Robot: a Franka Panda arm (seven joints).
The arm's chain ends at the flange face. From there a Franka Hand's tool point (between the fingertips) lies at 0.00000 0.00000 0.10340 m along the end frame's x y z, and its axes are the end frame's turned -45 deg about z.
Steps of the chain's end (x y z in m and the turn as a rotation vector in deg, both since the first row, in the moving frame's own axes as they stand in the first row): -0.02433 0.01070 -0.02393 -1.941 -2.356 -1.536; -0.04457 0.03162 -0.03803 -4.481 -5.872 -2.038; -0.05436 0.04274 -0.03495 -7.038 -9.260 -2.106; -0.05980 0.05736 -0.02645 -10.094 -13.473 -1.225; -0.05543 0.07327 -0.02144 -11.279 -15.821 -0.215; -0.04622 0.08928 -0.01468 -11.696 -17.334 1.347
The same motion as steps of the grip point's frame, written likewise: -0.03026 -0.01009 -0.02408 0.293 -3.038 -1.536; -0.06708 -0.01069 -0.03889 0.984 -7.321 -2.038; -0.08936 -0.01065 -0.03707 1.571 -11.524 -2.106; -0.11253 -0.00566 -0.03088 2.389 -16.664 -1.225; -0.12494 0.00699 -0.02733 3.212 -19.163 -0.215; -0.13195 0.02298 -0.02149 3.987 -20.527 1.347
